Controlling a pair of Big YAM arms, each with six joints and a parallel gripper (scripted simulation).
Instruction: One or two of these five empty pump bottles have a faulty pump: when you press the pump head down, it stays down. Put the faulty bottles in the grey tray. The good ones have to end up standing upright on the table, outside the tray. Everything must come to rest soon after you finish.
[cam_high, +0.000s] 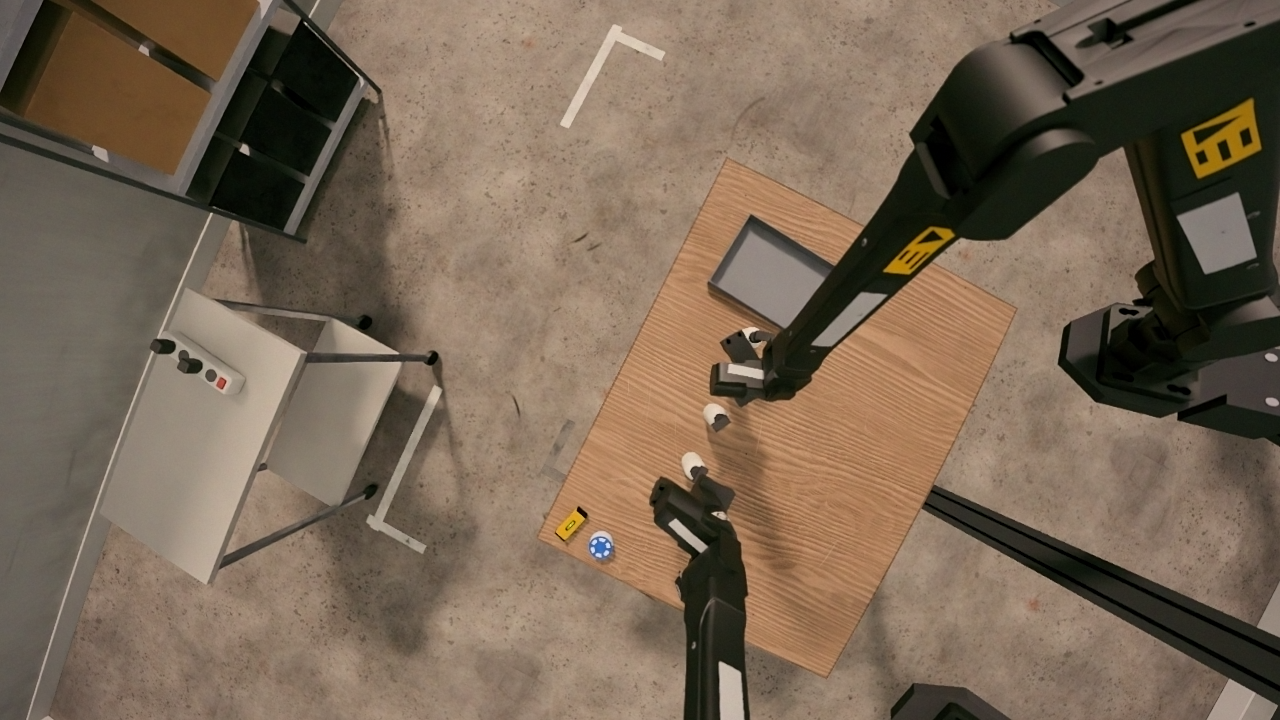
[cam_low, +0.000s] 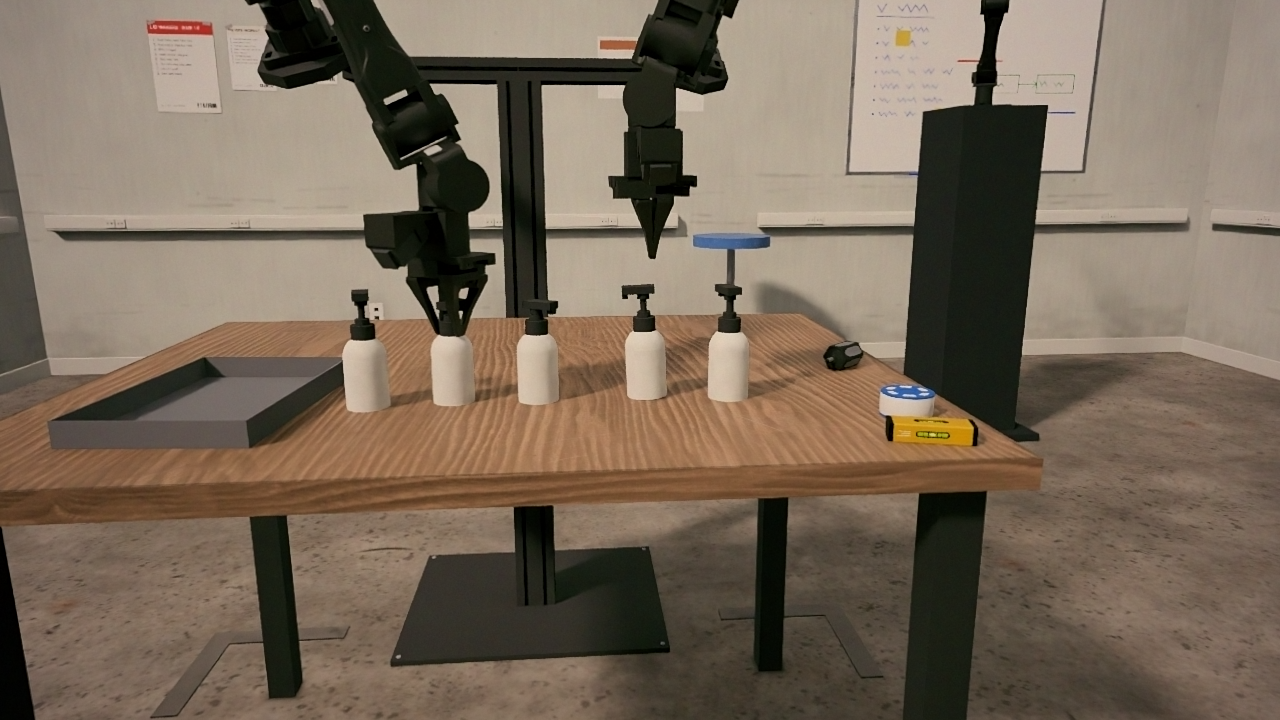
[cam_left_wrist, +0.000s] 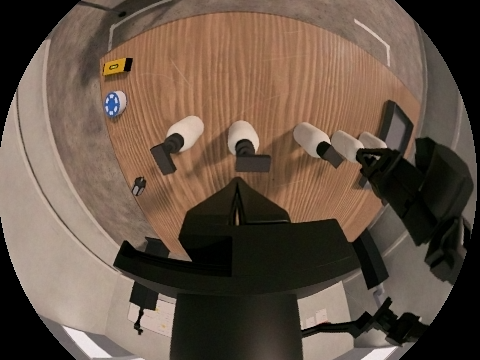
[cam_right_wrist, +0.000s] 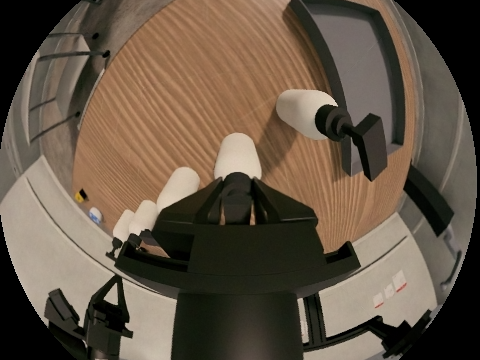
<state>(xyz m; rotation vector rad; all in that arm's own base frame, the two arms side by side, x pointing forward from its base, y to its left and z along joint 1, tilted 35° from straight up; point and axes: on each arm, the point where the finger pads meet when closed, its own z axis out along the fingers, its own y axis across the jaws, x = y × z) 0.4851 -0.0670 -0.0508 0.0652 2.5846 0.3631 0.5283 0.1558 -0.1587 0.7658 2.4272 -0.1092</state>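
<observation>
Right now my right hand is 270 mm to the left of the grey tray, 80 mm above it and 10 mm past it. The rest, counted from my right hand: black object (540 mm to the left, 100 mm behind, 80 mm below).
</observation>
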